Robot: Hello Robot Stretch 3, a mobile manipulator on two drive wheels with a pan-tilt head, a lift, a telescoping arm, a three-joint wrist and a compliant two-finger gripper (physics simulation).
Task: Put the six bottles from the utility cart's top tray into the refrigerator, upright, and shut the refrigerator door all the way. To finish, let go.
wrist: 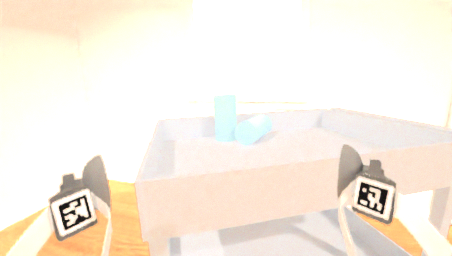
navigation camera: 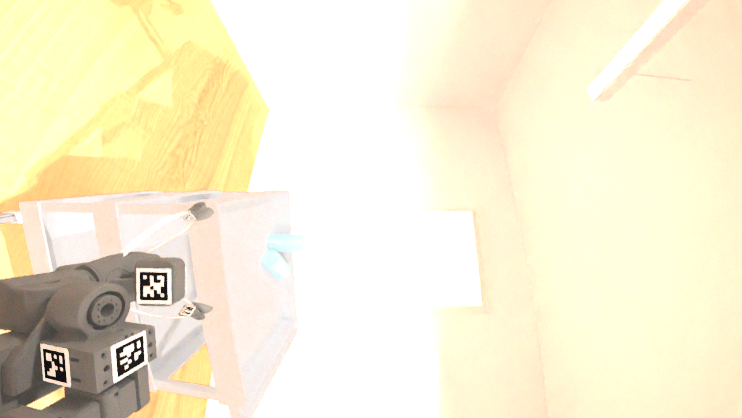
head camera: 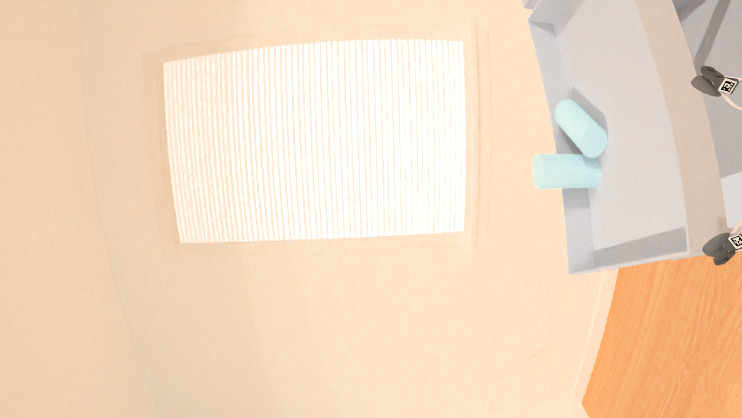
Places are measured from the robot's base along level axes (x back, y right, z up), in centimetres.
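Pixels of known places: gripper, fingertip midpoint: (navigation camera: 207, 259) (head camera: 706, 165).
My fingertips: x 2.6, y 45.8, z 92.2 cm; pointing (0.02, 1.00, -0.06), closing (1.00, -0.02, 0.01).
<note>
Ahead of a thing's pixels: the offset from my fingertips to its top centre. Level surfaces: height alone.
Two light-blue bottles are on the top tray of the utility cart (head camera: 693, 155) (navigation camera: 228, 358) (wrist: 240, 200). One bottle @[dx +2.6, dy +54.1, dz +1.5 cm] (head camera: 567, 171) (navigation camera: 284, 242) (wrist: 225, 118) stands upright near the tray's far wall. The other bottle @[dx +11.7, dy +52.5, dz -5.8 cm] (head camera: 580, 128) (navigation camera: 276, 264) (wrist: 254, 129) lies on its side, close beside the upright one. My gripper (head camera: 706, 165) (navigation camera: 205, 260) (wrist: 223, 169) is wide open and empty. Its fingers are at the near side of the cart, in front of the tray's near wall and apart from both bottles. The refrigerator does not show in these views.
The cart's lower shelf (wrist: 295, 235) shows below the top tray. A bright window with blinds (head camera: 316, 140) (navigation camera: 451, 259) is in the wall behind the cart. Wooden floor @[dz -92.2 cm] (head camera: 669, 337) (navigation camera: 207, 109) (wrist: 122, 215) lies beside the cart. A long lamp (navigation camera: 638, 49) is overhead.
</note>
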